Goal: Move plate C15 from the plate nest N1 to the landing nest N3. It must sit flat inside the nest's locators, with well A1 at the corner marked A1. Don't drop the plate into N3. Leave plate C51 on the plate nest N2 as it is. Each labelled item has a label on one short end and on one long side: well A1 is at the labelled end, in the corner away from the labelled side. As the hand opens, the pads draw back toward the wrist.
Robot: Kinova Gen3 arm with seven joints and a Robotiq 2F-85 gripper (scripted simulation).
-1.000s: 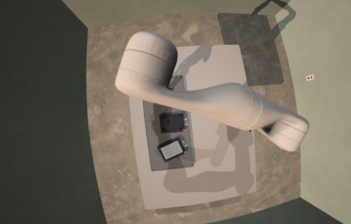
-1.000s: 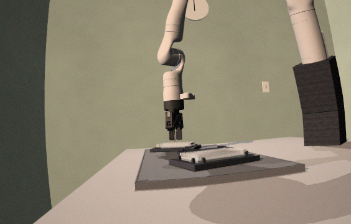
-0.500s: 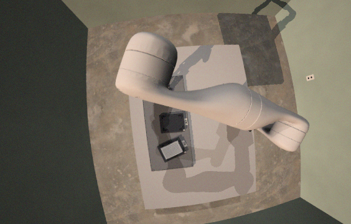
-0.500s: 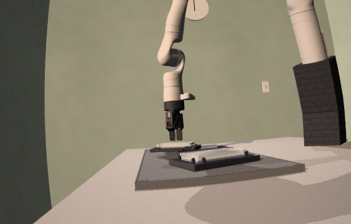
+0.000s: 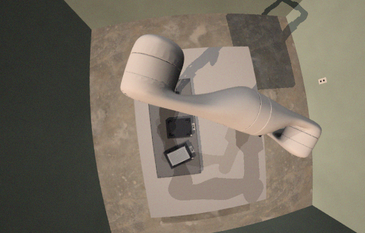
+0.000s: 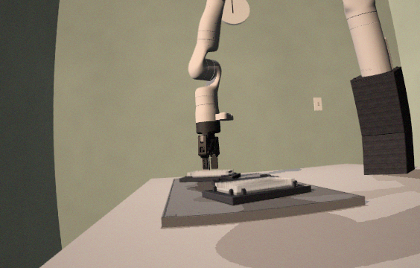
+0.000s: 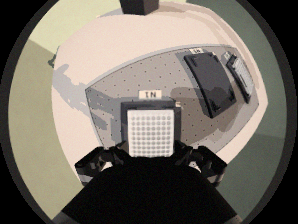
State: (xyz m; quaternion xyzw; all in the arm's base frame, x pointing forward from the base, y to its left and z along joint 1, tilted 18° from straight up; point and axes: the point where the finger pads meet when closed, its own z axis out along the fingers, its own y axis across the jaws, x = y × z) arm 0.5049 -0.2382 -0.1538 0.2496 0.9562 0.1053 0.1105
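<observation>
My gripper is now 30 mm above the plate nest N1. Also, from my hand: nest label: 90 mm behind, 50 mm to the left, 30 mm below; then black nest N2: 390 mm to the left, 30 mm below; then landing nest N3: 220 mm to the left, 40 mm behind, 30 mm below.
</observation>
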